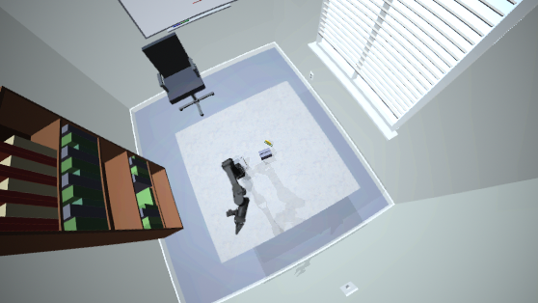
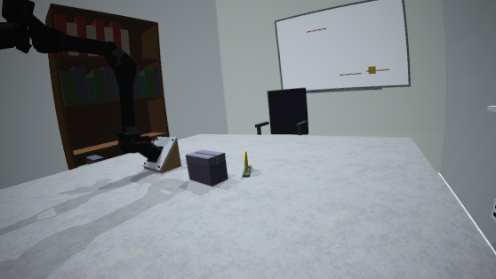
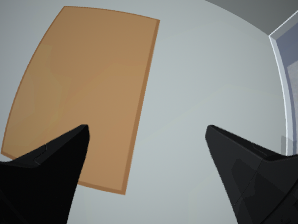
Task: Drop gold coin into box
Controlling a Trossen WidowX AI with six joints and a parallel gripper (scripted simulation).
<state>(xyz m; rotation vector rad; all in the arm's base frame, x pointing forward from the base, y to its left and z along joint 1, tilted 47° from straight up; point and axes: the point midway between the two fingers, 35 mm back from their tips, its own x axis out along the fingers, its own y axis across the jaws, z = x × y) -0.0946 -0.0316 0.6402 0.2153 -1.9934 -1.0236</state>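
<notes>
The coin lies 60 cm to the left of my gripper tip, 47 cm ahead of it and 43 cm below it.
</notes>
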